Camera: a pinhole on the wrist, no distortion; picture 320 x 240 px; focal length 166.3 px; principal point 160.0 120.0 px. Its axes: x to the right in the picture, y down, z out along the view. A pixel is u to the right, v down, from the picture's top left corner.
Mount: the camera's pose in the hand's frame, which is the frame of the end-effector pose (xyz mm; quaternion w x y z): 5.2 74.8 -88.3 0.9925 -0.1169 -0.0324 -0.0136
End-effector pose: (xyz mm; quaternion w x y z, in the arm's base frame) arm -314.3 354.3 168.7 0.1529 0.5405 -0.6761 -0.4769
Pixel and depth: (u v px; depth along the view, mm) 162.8 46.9 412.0
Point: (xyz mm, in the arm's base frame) -559.6 541.2 -6.1
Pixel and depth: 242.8 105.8 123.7
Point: -417.6 317.6 206.1
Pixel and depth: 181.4 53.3 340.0
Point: -534.4 465.5 40.5
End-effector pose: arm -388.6 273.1 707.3 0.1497 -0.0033 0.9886 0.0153
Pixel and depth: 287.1 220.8 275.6
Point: -541.2 574.7 507.7
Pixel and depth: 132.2 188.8 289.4
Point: -289.6 537.7 577.3
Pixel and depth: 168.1 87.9 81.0
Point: -394.7 351.3 714.1
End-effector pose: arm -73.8 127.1 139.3 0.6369 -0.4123 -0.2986 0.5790
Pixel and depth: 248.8 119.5 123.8
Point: -145.5 195.1 61.8
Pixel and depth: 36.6 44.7 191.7
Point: -208.1 -2.8 173.2
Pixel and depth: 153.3 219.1 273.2
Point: -341.0 132.3 -51.0
